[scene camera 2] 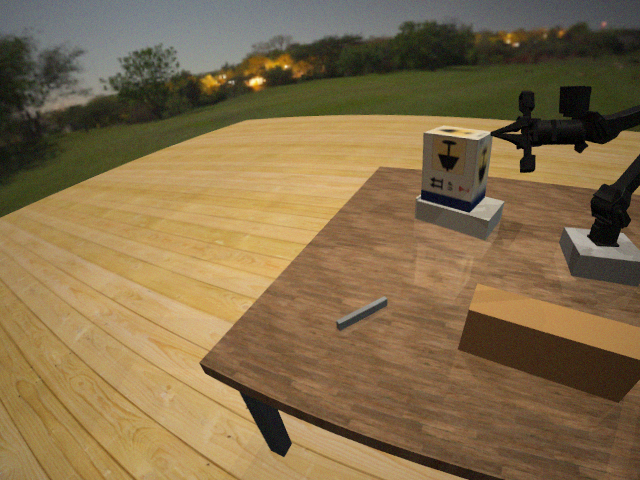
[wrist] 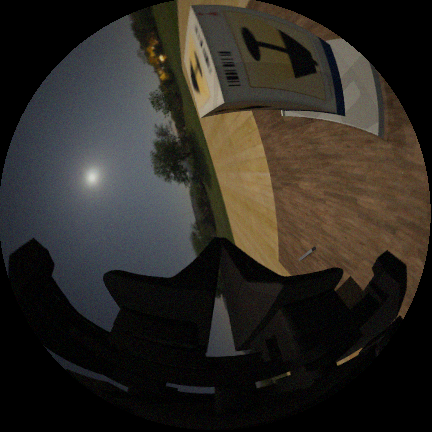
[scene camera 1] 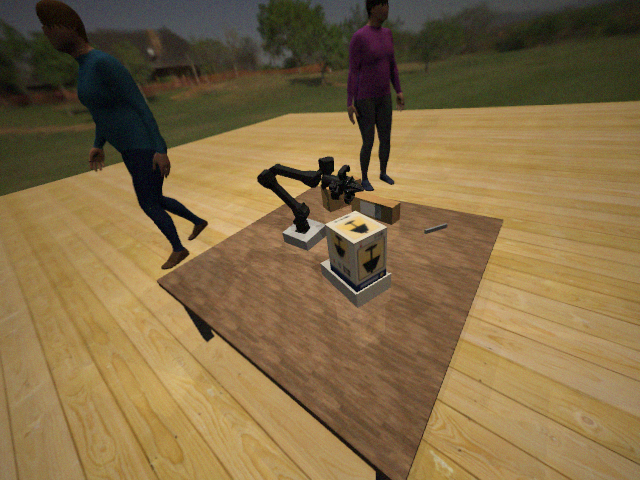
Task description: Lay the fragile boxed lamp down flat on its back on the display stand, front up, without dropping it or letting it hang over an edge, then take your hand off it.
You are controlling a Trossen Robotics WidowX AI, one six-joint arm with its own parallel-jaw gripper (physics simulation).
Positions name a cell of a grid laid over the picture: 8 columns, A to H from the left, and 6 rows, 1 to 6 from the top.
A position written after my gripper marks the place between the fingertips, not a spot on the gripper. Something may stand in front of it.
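I can see my gripper in scene camera 2 (G2). My gripper is visible in the wrist view (E4) too, and my gripper also shows in scene camera 1 (E3).
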